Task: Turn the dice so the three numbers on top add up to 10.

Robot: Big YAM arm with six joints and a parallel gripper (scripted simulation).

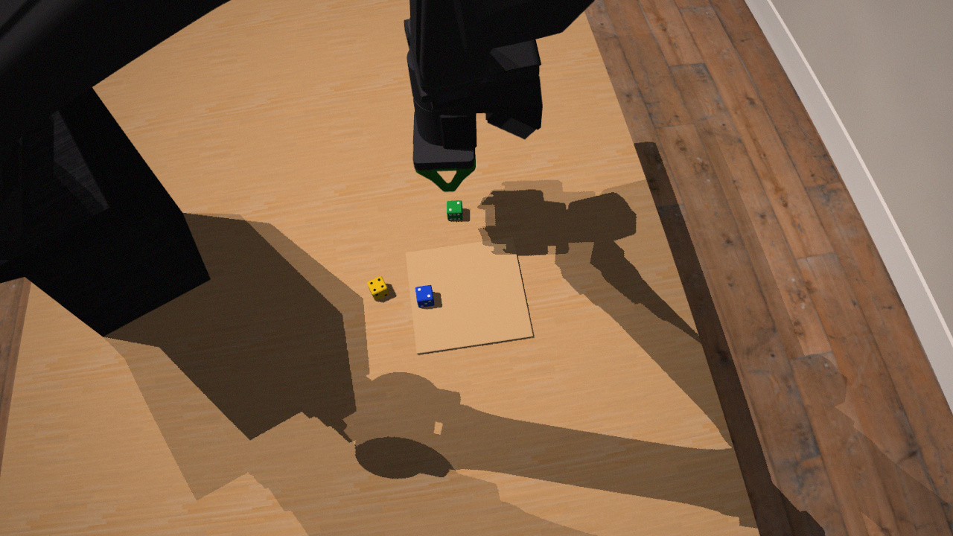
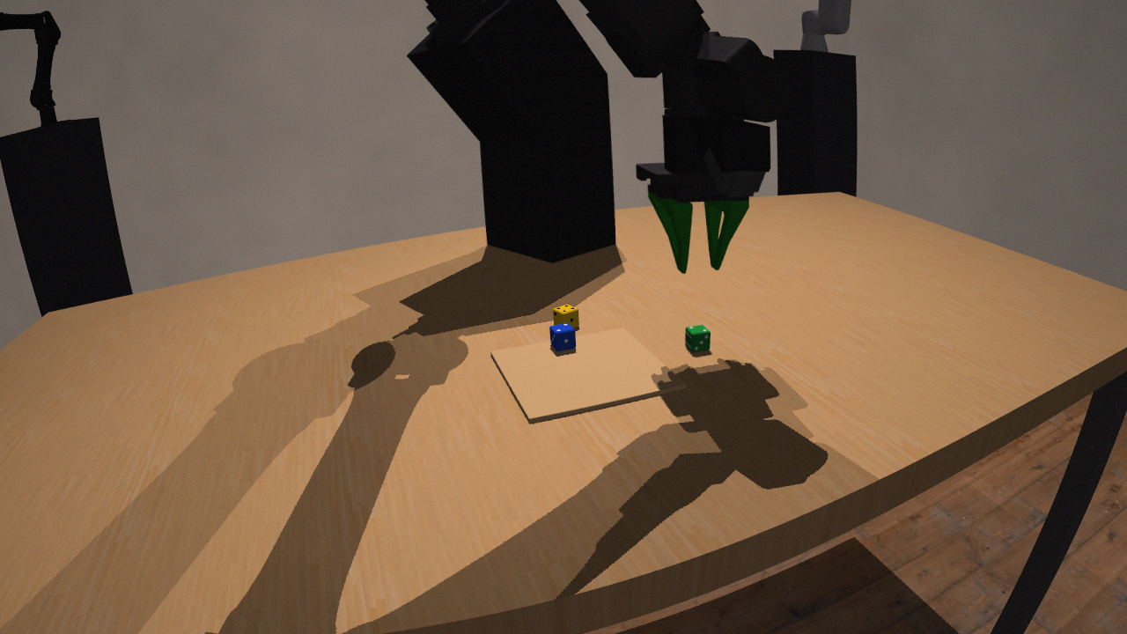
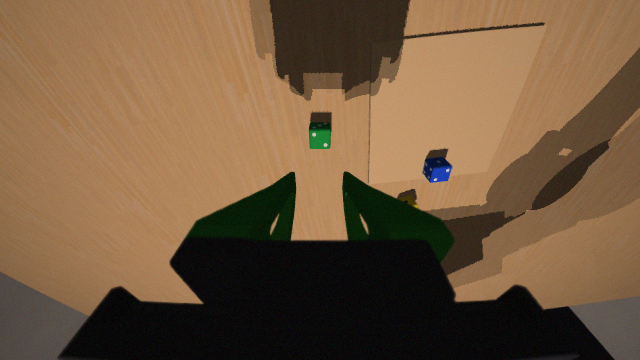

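Right now my hand is 80 mm above the green die. Round my hand: blue die 120 mm to the right, 70 mm below, 50 mm behind; tan mat 120 mm to the right, 90 mm below; yellow die 110 mm behind, 100 mm to the right, 80 mm below.
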